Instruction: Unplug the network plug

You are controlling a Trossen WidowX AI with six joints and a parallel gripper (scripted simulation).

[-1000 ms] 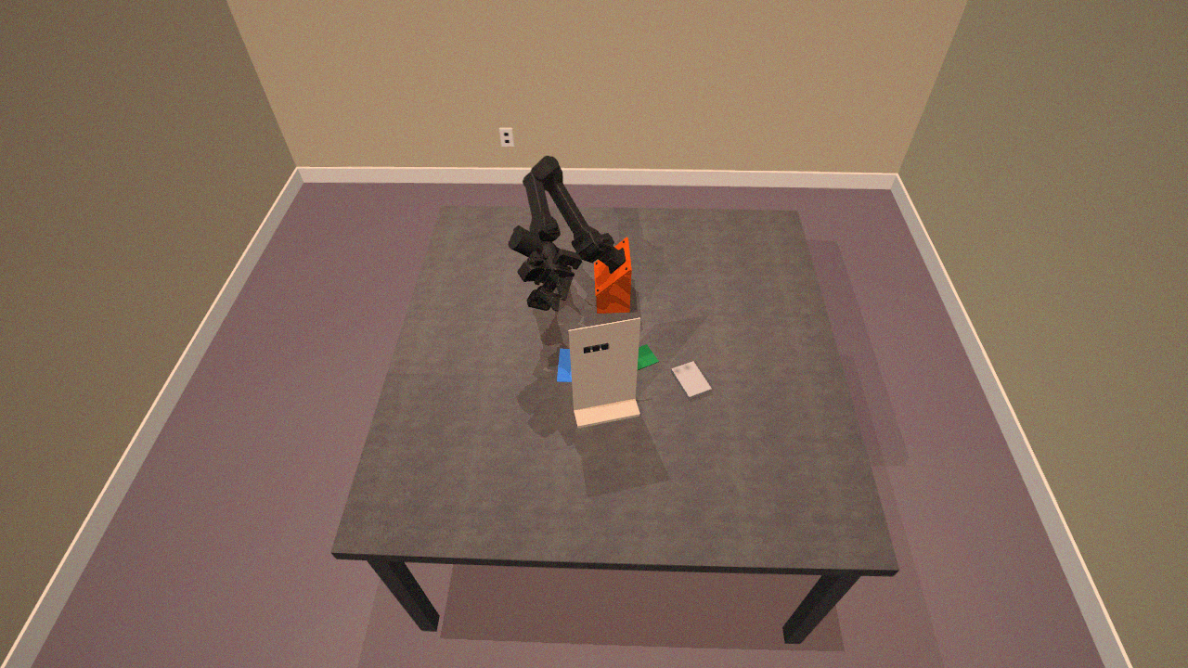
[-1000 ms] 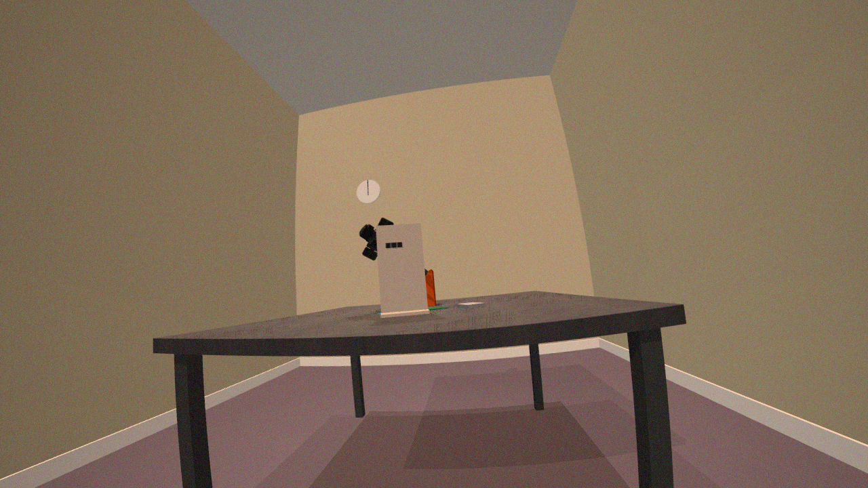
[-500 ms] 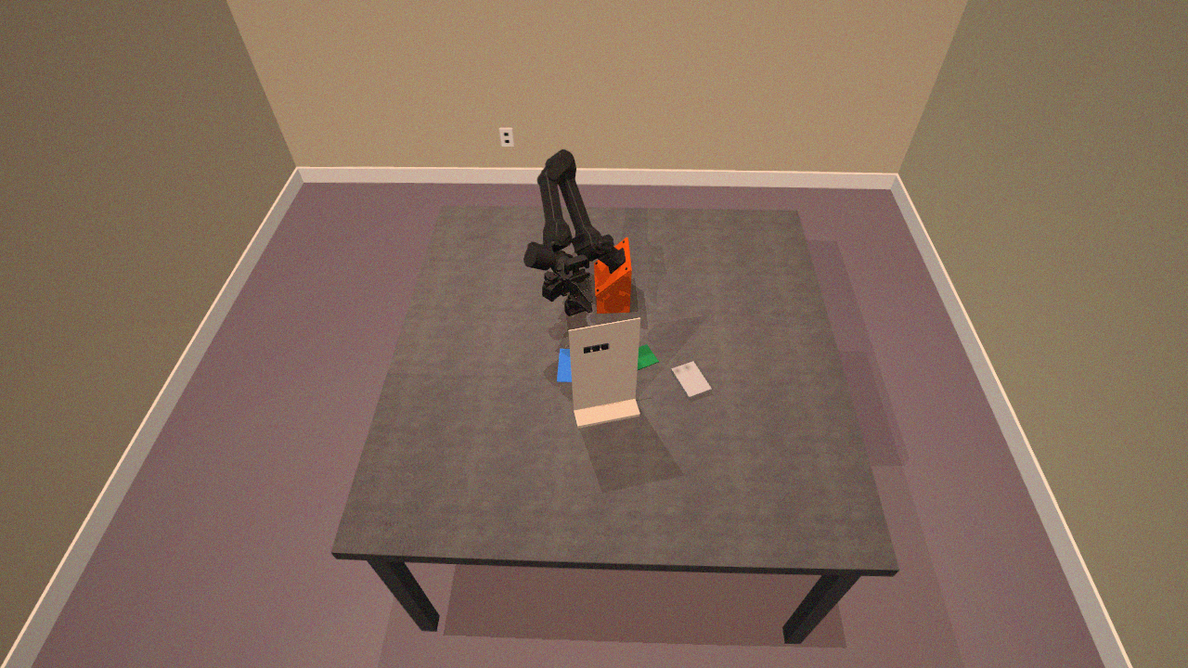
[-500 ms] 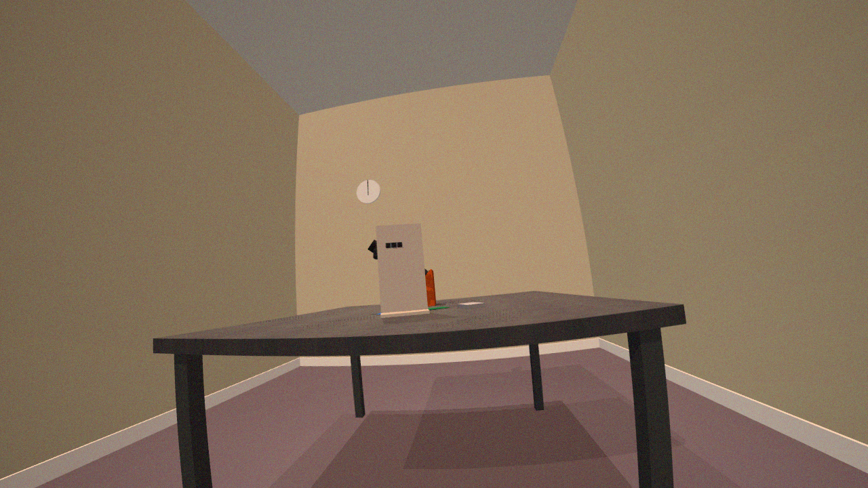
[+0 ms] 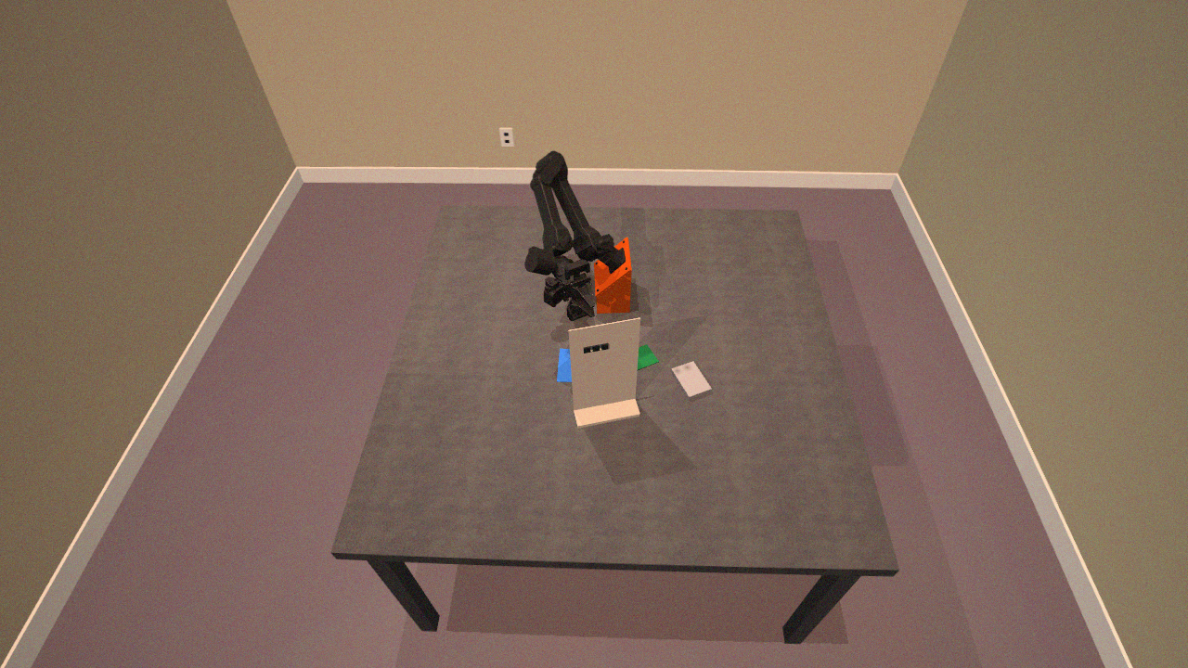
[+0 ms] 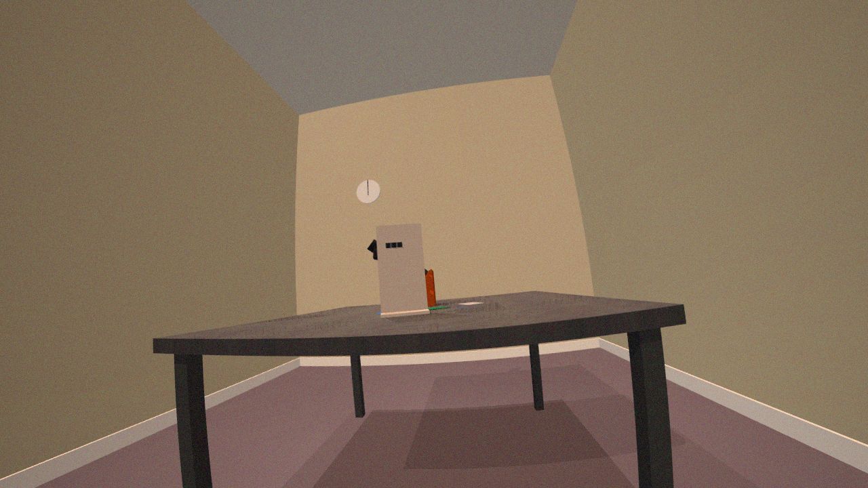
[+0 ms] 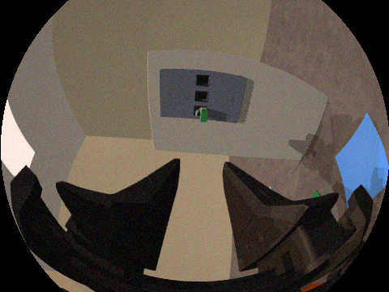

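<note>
My gripper tip is now 10 cm short of the green plug and 2 cm to the right of it. Round my gripper tip: beige panel: 12 cm ahead, 1 cm to the left, 10 cm below; blue square: 3 cm behind, 4 cm to the right, 25 cm below.
</note>
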